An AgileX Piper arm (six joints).
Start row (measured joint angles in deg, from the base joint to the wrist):
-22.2 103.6 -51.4 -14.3 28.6 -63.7
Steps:
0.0 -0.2 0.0 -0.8 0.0 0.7
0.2 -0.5 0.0 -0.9 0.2 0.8
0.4 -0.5 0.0 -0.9 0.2 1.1
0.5 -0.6 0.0 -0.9 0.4 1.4
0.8 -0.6 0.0 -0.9 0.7 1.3
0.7 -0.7 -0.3 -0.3 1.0 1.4
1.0 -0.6 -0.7 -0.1 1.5 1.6
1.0 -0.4 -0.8 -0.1 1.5 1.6
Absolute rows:
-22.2 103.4 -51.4 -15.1 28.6 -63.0
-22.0 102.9 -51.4 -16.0 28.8 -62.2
-21.6 102.4 -51.4 -16.9 29.0 -61.1
-21.1 101.8 -51.4 -17.8 29.4 -59.7
-20.3 101.2 -51.4 -18.7 30.1 -58.4
-19.6 100.5 -51.7 -19.0 31.1 -57.0
-18.6 99.9 -52.4 -19.1 32.6 -55.4
-17.6 99.5 -53.2 -19.2 34.1 -53.8

